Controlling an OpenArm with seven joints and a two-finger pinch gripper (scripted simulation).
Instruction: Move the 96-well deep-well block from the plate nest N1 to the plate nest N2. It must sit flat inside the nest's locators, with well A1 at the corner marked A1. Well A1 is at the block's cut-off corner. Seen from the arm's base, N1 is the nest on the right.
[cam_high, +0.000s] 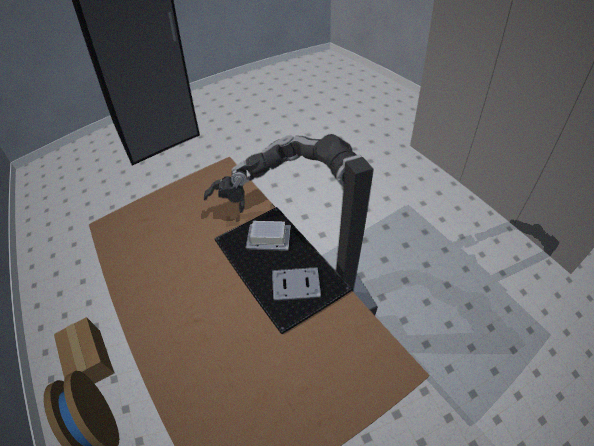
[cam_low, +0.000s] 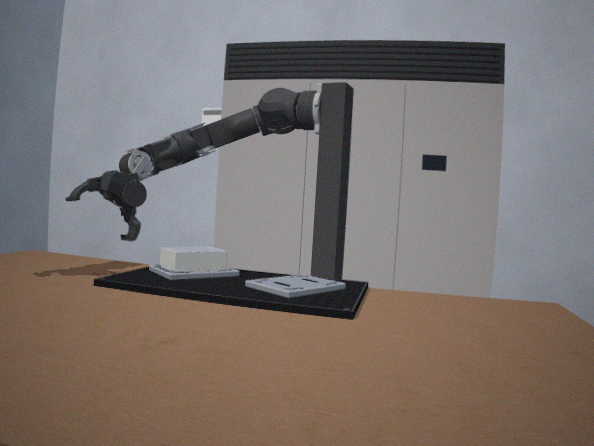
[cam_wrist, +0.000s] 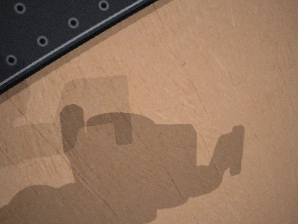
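Right now the white deep-well block is 16 cm to the left of my hand, 14 cm behind it and 6 cm below it. From my hand the other things lie so: nest 16 cm to the left, 14 cm behind, 9 cm below.
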